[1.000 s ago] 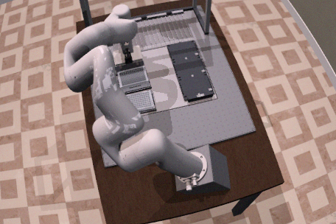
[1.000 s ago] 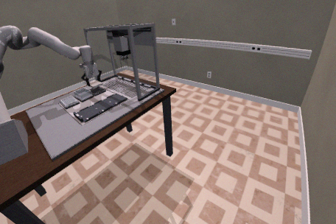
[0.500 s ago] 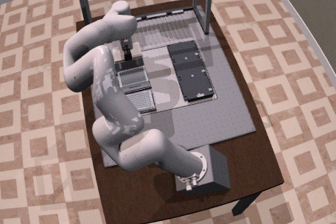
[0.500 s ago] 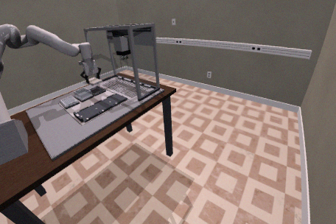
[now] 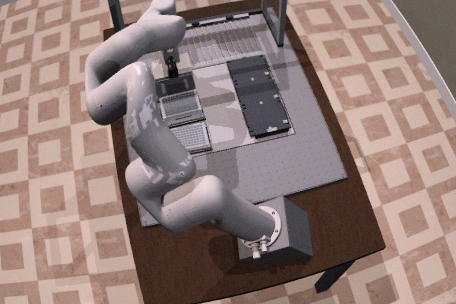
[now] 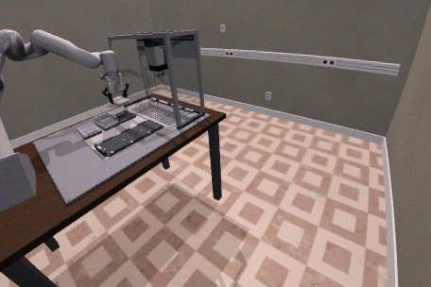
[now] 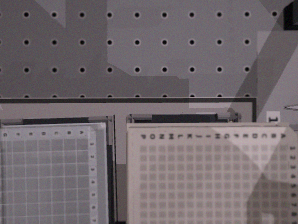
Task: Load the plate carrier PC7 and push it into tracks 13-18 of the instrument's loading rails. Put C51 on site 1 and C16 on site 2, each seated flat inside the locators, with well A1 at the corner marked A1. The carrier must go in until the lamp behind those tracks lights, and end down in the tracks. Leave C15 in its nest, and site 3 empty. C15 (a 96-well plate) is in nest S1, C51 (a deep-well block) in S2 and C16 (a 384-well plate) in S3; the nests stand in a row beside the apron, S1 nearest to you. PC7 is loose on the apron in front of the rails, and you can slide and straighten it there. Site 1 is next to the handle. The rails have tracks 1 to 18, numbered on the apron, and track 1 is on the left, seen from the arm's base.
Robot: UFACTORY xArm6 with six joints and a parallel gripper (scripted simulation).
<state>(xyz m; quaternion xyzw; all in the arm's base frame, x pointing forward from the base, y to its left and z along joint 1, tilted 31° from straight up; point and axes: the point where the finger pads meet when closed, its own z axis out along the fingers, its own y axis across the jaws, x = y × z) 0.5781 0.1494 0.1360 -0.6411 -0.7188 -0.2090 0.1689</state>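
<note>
My hand is 7 cm past the carrier PC7, 27 cm to the left of it and 11 cm above it. The rest, counted from my hand: dark head: 25 cm ahead, 10 cm to the right, 23 cm above; 96-well plate C15: 22 cm behind, 3 cm to the right, 10 cm below.
</note>
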